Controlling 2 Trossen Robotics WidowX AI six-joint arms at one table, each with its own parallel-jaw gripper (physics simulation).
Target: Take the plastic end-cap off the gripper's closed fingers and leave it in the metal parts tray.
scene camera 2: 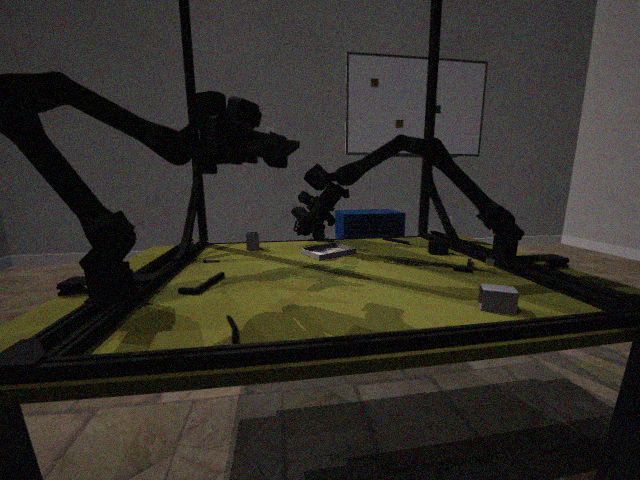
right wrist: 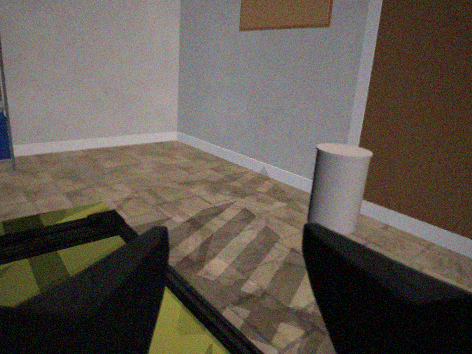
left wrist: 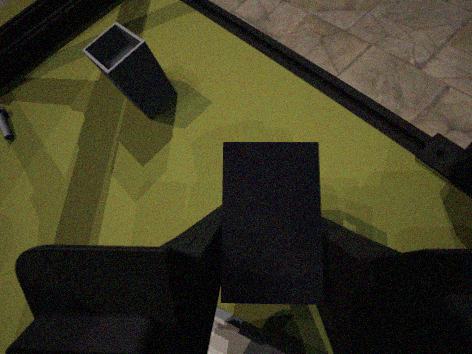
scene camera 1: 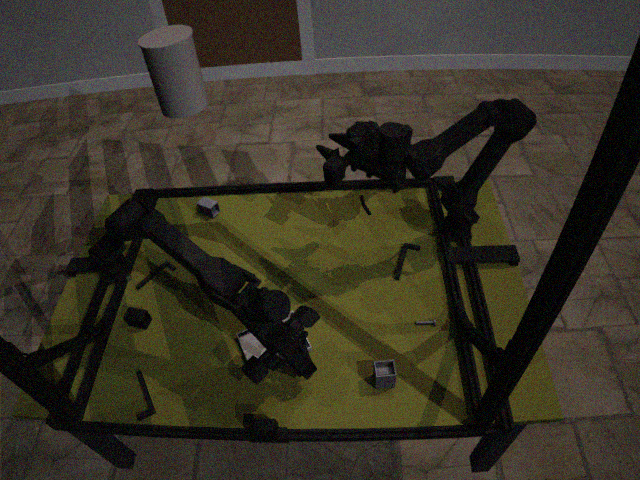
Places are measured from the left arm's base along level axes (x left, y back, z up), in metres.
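Pixels of known places: left gripper, fingertip midpoint: (scene camera 2: 300, 235) (left wrist: 259, 213) (scene camera 1: 305, 370); right gripper, fingertip midpoint: (scene camera 2: 291, 141) (right wrist: 236, 237) (scene camera 1: 322, 141); left arm's base, link origin: (scene camera 2: 503, 258) (scene camera 1: 116, 272); right arm's base, link origin: (scene camera 2: 112, 295) (scene camera 1: 457, 230).
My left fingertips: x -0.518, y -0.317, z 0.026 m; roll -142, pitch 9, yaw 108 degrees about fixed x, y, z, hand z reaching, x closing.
Observation:
For each thing: its top centre in the pictures, then the offset to it from my left fingertips.
- end-cap, top centre: (left wrist: 261, 202) (scene camera 1: 300, 358) dz +0.050, dx +0.004, dy +0.005 m
- metal parts tray, top centre: (scene camera 1: 273, 340) (scene camera 2: 328, 248) dz -0.029, dx +0.117, dy +0.026 m
- grey open box, top centre: (left wrist: 111, 45) (scene camera 1: 385, 368) (scene camera 2: 252, 232) dz +0.012, dx -0.085, dy -0.140 m
- grey box, top centre: (scene camera 2: 498, 288) (scene camera 1: 206, 202) dz -0.006, dx +0.618, dy +0.010 m
- dark block, top centre: (scene camera 1: 134, 313) (scene camera 2: 438, 241) dz -0.007, dx +0.338, dy +0.297 m
- bolt, top centre: (scene camera 1: 426, 319) dz -0.029, dx -0.016, dy -0.301 m
- hex key, top centre: (scene camera 2: 203, 279) (scene camera 1: 408, 260) dz -0.035, dx +0.155, dy -0.370 m
My left gripper (scene camera 1: 297, 356) (scene camera 2: 317, 232) (left wrist: 259, 213) is shut on the plastic end-cap, pointing down beside the tray. The end-cap (left wrist: 270, 200) is a black block between the fingertips in the left wrist view. The metal parts tray (scene camera 1: 249, 343) (scene camera 2: 341, 252) is shallow and pale; the left arm partly hides it in scene camera 1, and a part of the tray (left wrist: 225, 335) shows below the end-cap in the left wrist view. My right gripper (scene camera 1: 328, 143) (scene camera 2: 292, 147) (right wrist: 236, 237) is open and empty, high over the table's far edge in scene camera 1.
A grey open box (scene camera 1: 385, 377) (scene camera 2: 252, 241) (left wrist: 145, 82) stands near the tray. Another grey box (scene camera 1: 208, 207) (scene camera 2: 498, 299), a dark block (scene camera 1: 137, 317) (scene camera 2: 438, 245), a bolt (scene camera 1: 425, 323) and a hex key (scene camera 1: 400, 261) (scene camera 2: 209, 283) lie on the yellow table. Black rails border it.

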